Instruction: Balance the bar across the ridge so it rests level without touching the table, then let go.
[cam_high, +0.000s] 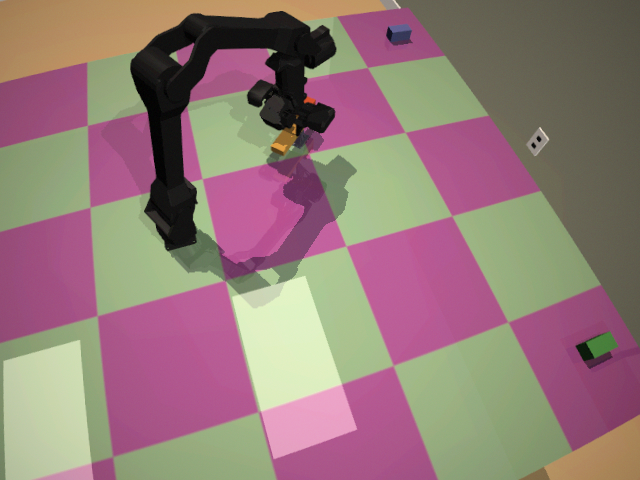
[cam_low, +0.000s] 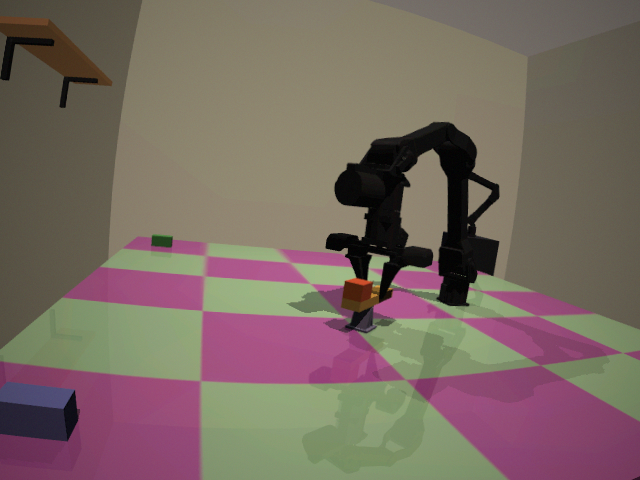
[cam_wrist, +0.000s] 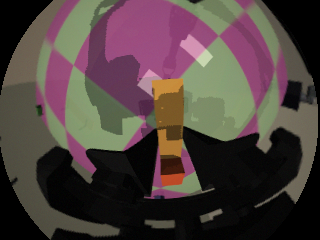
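The bar lies 3 cm ahead of my gripper tip, 3 cm to the left of it and 1 cm above it. Round my gripper tip: green block (44 cm ahead, 66 cm to the right, 4 cm below); blue block (44 cm ahead, 34 cm to the left, 4 cm below).
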